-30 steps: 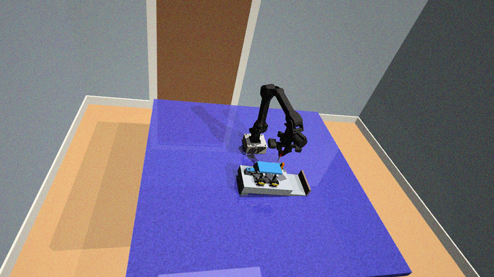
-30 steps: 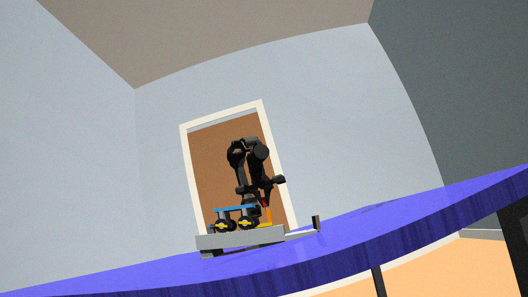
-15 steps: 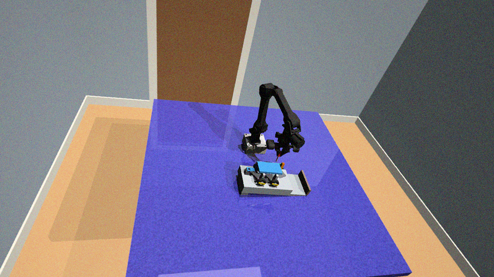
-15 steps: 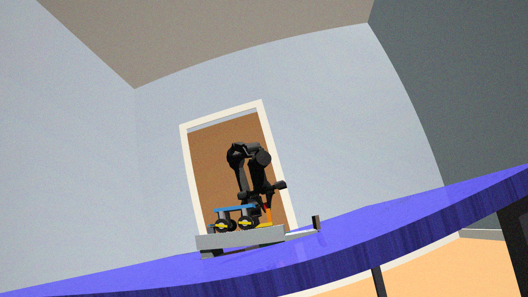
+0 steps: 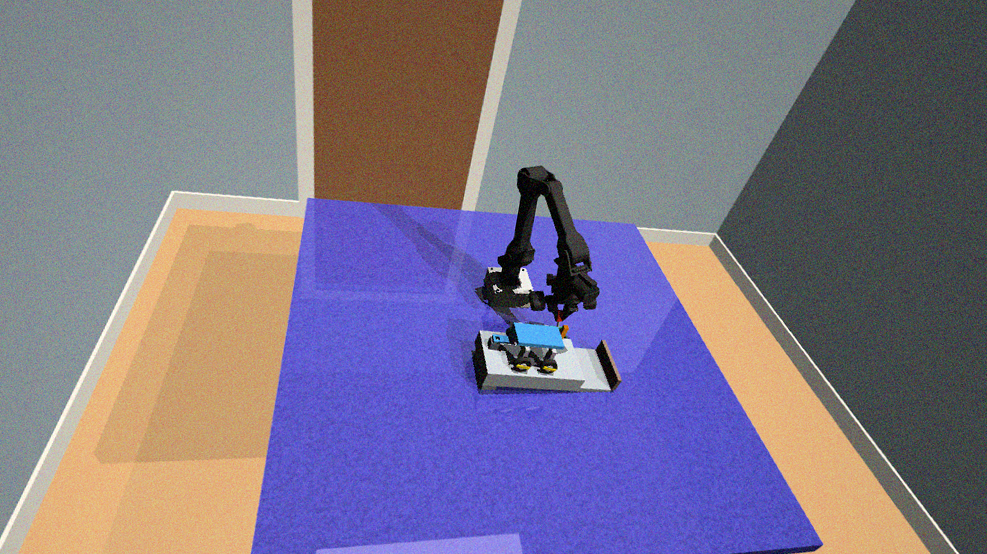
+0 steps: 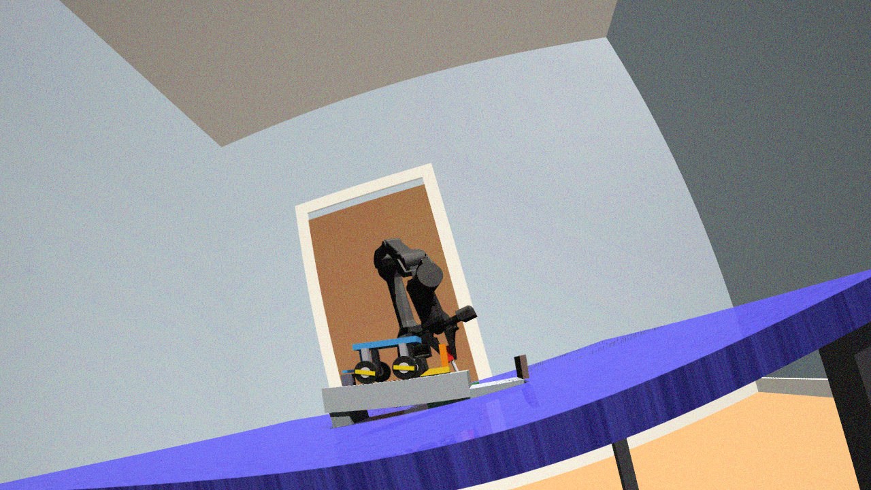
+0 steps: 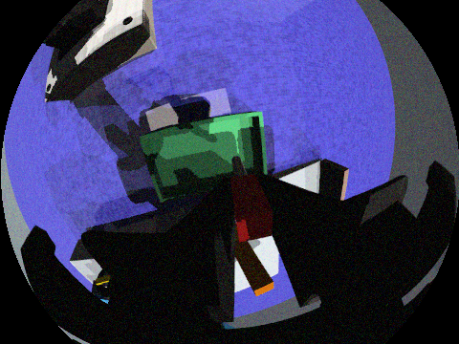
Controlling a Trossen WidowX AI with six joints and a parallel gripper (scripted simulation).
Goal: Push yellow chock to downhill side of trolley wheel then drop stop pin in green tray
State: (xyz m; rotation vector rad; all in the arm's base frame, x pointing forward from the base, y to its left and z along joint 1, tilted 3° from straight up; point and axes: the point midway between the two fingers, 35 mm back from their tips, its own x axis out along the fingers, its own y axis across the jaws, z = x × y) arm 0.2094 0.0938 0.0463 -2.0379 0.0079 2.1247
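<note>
The yellow chock is 6 cm ahead of my gripper tip and 4 cm to the right of it. The rest, counted from my gripper tip: brown end stop: 13 cm to the left, 13 cm ahead, 5 cm below; red-headed stop pin: right at my gripper tip; trolley: 12 cm to the right, 11 cm ahead, 3 cm above.
</note>
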